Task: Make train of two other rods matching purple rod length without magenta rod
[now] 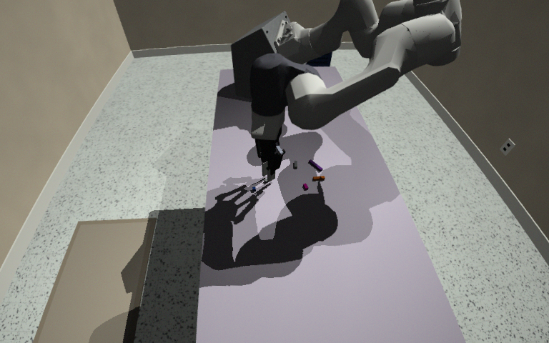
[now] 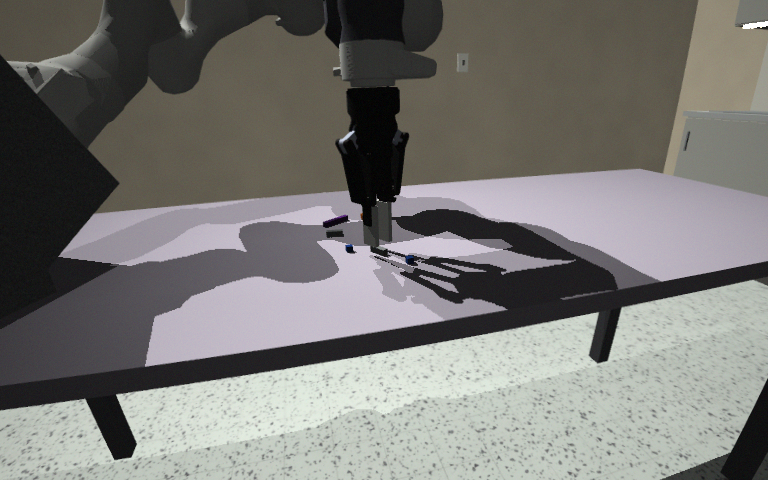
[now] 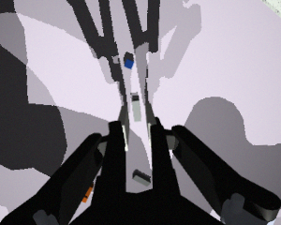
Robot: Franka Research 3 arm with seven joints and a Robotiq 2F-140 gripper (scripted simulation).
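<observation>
Right now the purple rod is 8 cm behind my hand, 16 cm to the left of it and 5 cm below it. The rest, counted from my hand: orange rod (2 cm behind, 17 cm to the left, 5 cm below); magenta rod (2 cm ahead, 13 cm to the left, 5 cm below).
</observation>
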